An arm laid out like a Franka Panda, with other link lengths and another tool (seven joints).
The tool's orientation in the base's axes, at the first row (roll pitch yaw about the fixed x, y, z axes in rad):
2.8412, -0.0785, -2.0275
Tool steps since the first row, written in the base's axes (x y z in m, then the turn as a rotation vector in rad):
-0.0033, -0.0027, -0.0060, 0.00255, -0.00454, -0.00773
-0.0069, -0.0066, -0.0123, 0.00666, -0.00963, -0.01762
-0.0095, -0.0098, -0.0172, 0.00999, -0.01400, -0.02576
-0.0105, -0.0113, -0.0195, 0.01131, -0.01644, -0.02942
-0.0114, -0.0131, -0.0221, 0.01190, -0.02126, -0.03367
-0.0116, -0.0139, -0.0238, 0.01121, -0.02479, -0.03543
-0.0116, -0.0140, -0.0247, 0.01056, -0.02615, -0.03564
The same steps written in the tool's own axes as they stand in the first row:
0.0034, -0.0002, 0.0065, 0.00233, -0.00645, 0.00631
0.0080, -0.0007, 0.0134, 0.00431, -0.01510, 0.01418
0.0116, -0.0014, 0.0186, 0.00611, -0.02225, 0.02066
0.0132, -0.0019, 0.0210, 0.00743, -0.02553, 0.02360
0.0150, -0.0027, 0.0236, 0.01115, -0.02941, 0.02717
0.0157, -0.0033, 0.0252, 0.01447, -0.03091, 0.02882
0.0157, -0.0036, 0.0261, 0.01596, -0.03102, 0.02913

